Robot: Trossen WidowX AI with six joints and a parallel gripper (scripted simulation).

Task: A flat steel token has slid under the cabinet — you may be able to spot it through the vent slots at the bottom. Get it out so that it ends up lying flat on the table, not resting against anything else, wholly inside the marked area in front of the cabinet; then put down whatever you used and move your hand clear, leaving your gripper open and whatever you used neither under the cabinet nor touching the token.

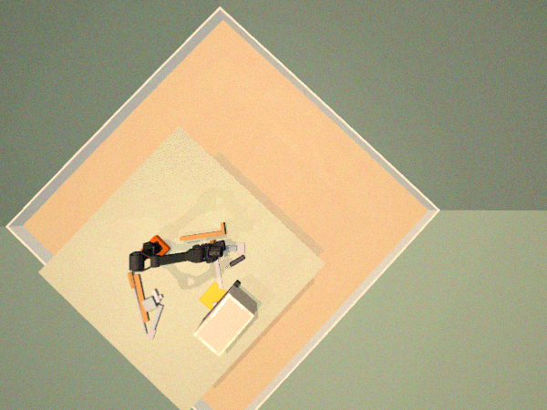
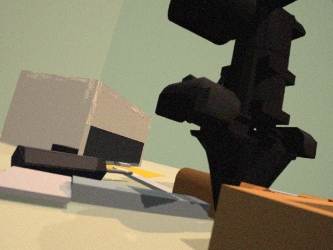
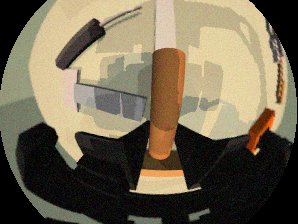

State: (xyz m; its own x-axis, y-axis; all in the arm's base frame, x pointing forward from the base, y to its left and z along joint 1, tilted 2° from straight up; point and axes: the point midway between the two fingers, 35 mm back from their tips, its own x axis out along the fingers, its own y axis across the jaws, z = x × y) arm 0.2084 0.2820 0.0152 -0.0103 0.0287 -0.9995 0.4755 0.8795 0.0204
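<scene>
Right now my gripper tip is 160 mm short of the dark screwdriver and 20 mm to the right of it. Round my gripper tip: token 300 mm ahead, 220 mm to the right; orange stick 20 mm behind, 560 mm to the right.
</scene>
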